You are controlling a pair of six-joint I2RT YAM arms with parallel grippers.
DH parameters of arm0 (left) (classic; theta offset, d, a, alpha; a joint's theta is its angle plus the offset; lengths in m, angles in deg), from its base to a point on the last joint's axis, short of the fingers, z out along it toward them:
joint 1: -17.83 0.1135 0.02 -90
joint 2: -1.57 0 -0.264 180
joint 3: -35.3 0 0.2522 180
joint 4: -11.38 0 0.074 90
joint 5: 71.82 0 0 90
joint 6: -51.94 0.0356 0 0
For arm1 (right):
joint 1: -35.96 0.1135 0.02 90
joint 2: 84.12 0 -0.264 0
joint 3: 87.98 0 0.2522 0
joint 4: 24.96 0 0.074 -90
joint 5: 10.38 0 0 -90
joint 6: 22.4 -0.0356 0 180
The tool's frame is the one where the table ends.
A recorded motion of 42 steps. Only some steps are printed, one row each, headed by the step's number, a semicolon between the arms.
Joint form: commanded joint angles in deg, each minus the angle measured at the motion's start. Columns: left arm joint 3, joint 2, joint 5, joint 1, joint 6, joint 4; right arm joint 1, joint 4, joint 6, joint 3, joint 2, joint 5.
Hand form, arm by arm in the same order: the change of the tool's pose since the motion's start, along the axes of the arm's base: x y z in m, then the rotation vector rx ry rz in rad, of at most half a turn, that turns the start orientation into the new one. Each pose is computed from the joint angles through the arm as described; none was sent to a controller.
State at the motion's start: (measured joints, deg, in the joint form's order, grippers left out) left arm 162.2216 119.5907 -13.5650 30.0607 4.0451 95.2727; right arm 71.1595 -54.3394 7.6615 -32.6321 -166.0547 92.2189
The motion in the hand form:
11: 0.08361 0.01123 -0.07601 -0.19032 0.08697 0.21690; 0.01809 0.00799 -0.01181 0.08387 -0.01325 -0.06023
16: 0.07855 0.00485 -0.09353 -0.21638 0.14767 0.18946; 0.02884 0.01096 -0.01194 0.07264 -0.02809 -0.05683
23: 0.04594 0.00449 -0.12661 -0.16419 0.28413 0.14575; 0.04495 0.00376 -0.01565 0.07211 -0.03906 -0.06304
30: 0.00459 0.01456 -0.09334 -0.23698 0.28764 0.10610; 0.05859 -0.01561 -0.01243 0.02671 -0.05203 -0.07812
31: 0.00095 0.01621 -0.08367 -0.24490 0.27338 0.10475; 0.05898 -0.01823 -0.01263 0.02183 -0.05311 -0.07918
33: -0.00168 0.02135 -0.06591 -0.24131 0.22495 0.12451; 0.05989 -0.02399 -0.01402 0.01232 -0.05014 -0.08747
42: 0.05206 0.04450 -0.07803 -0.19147 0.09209 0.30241; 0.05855 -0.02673 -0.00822 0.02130 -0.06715 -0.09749
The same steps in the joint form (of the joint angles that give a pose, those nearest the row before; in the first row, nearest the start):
11: 17.57 21.59 -5.59 -0.44 -18.32 -7.29; -0.94 9.29 -4.22 0.14 -5.10 1.35
16: 14.13 21.71 -7.16 -0.95 -17.20 -6.71; -1.59 9.42 -2.91 2.35 -7.42 1.05
23: 1.06 18.09 -4.33 -0.38 -11.46 -5.51; -4.50 10.33 -0.63 3.95 -10.00 2.34
30: -7.46 8.80 -8.81 2.37 -6.01 -0.59; -8.86 7.06 3.81 5.70 -10.32 2.36
31: -7.37 7.52 -9.41 2.75 -5.61 0.33; -9.33 6.85 4.31 5.58 -10.20 2.38
33: -6.75 5.40 -9.58 3.52 -6.45 -0.12; -10.37 6.46 5.01 5.28 -10.10 2.39
42: 4.06 14.09 -5.29 4.19 -18.47 -12.66; -10.72 6.47 4.81 4.96 -8.62 2.28

